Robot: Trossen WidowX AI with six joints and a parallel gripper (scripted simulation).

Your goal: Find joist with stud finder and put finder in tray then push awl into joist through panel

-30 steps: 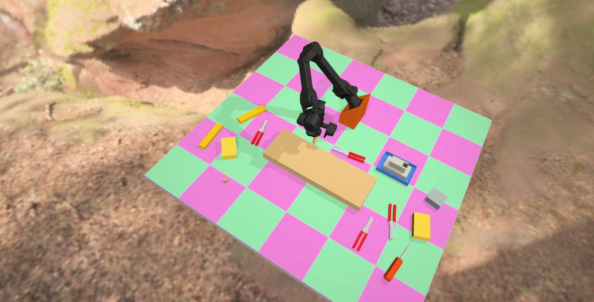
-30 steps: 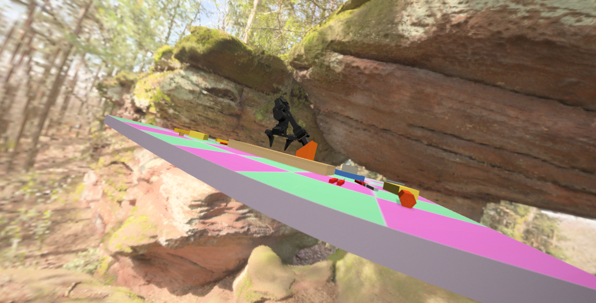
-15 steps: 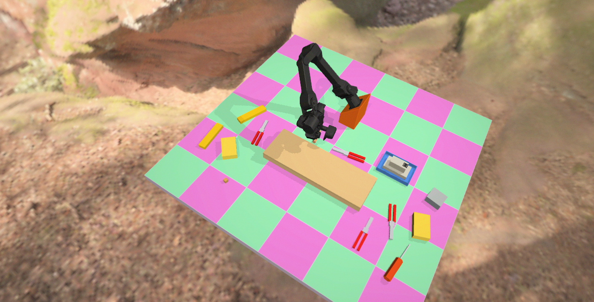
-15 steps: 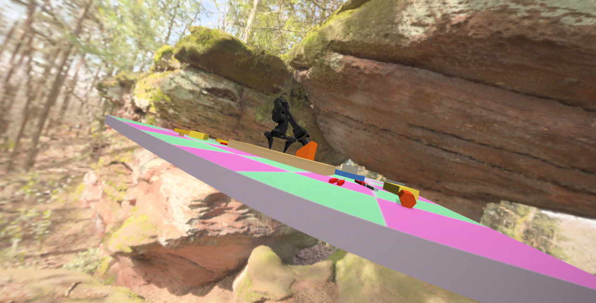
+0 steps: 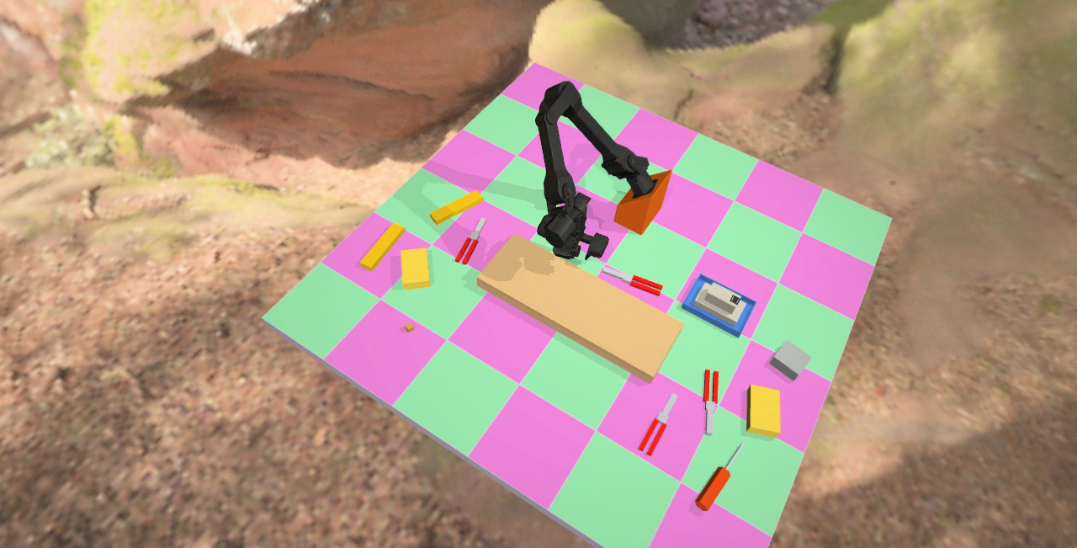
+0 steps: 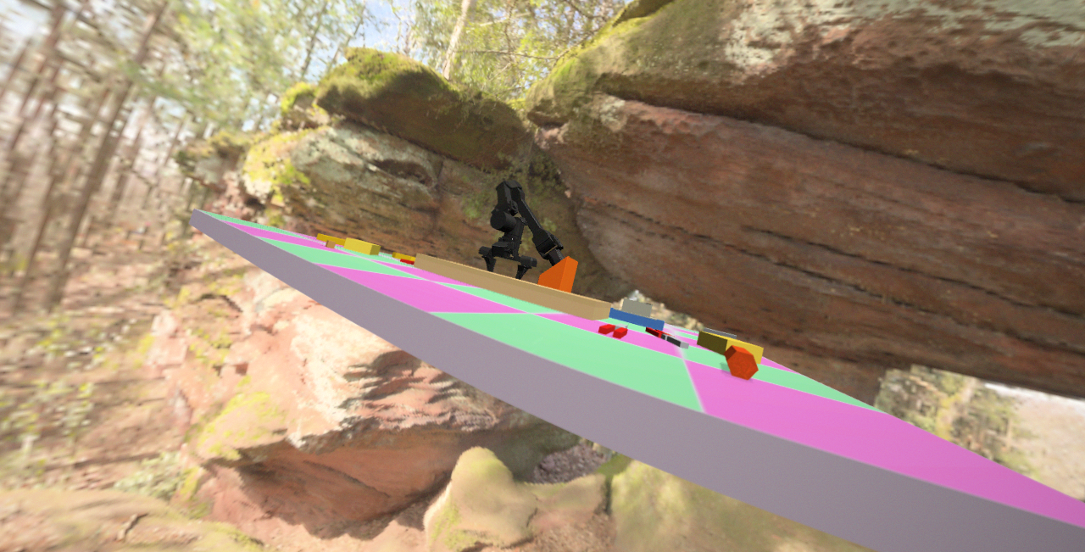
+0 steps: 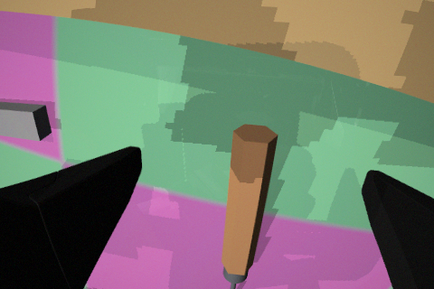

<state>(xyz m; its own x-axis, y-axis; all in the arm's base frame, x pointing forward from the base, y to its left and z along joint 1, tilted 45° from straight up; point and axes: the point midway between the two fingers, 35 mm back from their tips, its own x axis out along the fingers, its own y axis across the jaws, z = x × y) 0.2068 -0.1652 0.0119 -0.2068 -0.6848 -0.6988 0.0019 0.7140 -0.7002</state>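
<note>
My gripper tip is 60 mm past the awl and 10 mm above it. From my gripper tip the other things lie so: tiny brown cube 400 mm ahead, 280 mm to the right, 10 mm below; then grey stud finder 20 mm behind, 440 mm to the left, 30 mm above; then blue tray 20 mm behind, 420 mm to the left.
</note>
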